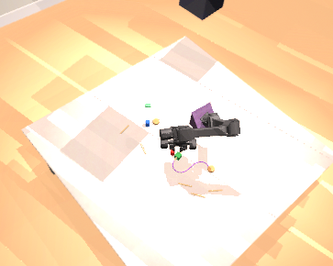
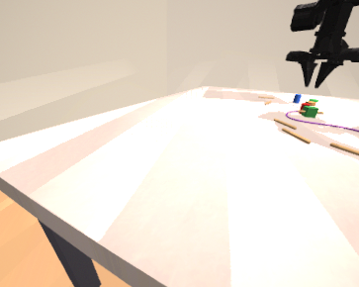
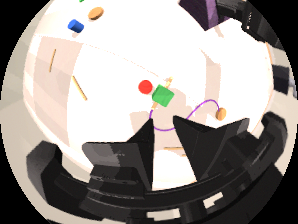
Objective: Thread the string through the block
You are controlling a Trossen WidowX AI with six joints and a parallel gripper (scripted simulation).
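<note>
Now: gripper tip 7 cm above the green cube and 2 cm past it. Also, from my gripper tip: round wooden button 18 cm to the left, 10 cm behind, 8 cm below; then thin wooden stick 7 cm below, 1 cm behind; then red piece 7 cm below, 4 cm to the right, 1 cm behind.
</note>
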